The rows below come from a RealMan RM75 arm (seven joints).
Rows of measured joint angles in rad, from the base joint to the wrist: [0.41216, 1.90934, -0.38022, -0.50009, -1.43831, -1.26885, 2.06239]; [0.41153, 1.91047, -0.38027, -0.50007, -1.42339, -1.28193, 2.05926]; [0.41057, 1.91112, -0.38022, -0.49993, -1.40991, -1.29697, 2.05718]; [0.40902, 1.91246, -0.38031, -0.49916, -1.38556, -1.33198, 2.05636]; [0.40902, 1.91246, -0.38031, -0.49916, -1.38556, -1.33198, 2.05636]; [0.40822, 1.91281, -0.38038, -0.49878, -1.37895, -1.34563, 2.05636]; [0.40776, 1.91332, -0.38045, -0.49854, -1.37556, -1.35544, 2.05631]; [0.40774, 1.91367, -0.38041, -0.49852, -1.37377, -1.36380, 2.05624]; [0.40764, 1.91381, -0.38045, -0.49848, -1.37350, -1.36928, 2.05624]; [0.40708, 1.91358, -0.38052, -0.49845, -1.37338, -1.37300, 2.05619]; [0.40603, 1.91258, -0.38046, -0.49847, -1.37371, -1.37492, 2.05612]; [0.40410, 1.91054, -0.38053, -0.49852, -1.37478, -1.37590, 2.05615]
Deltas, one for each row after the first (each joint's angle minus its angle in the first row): [-0.00063, 0.00113, -0.00005, 0.00002, 0.01492, -0.01308, -0.00313]; [-0.00159, 0.00178, 0.00000, 0.00016, 0.02840, -0.02812, -0.00521]; [-0.00314, 0.00312, -0.00009, 0.00093, 0.05275, -0.06313, -0.00603]; [-0.00314, 0.00312, -0.00009, 0.00093, 0.05275, -0.06313, -0.00603]; [-0.00394, 0.00347, -0.00016, 0.00131, 0.05936, -0.07678, -0.00603]; [-0.00440, 0.00398, -0.00023, 0.00155, 0.06275, -0.08659, -0.00608]; [-0.00442, 0.00433, -0.00019, 0.00157, 0.06454, -0.09495, -0.00615]; [-0.00452, 0.00447, -0.00023, 0.00161, 0.06481, -0.10043, -0.00615]; [-0.00508, 0.00424, -0.00030, 0.00164, 0.06493, -0.10415, -0.00620]; [-0.00613, 0.00324, -0.00024, 0.00162, 0.06460, -0.10607, -0.00627]; [-0.00806, 0.00120, -0.00031, 0.00157, 0.06353, -0.10705, -0.00624]
